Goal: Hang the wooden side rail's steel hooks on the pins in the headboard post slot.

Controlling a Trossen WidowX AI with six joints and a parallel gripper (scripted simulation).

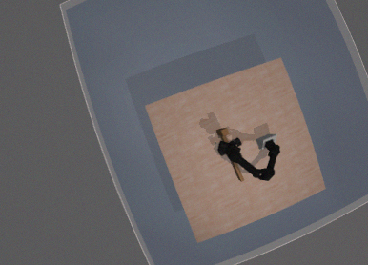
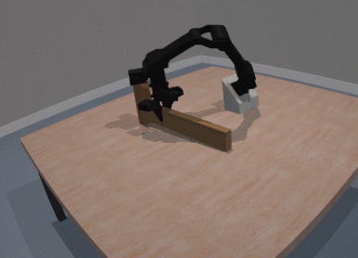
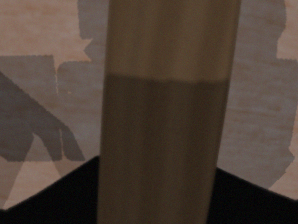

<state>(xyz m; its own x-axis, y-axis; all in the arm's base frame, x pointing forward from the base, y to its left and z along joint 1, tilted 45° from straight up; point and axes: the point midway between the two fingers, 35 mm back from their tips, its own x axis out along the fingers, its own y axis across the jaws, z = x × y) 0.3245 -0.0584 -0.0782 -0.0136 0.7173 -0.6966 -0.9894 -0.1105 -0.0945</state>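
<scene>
The wooden headboard post is 120 mm to the right of my gripper tip, 40 mm above it and 10 mm ahead of it.
</scene>
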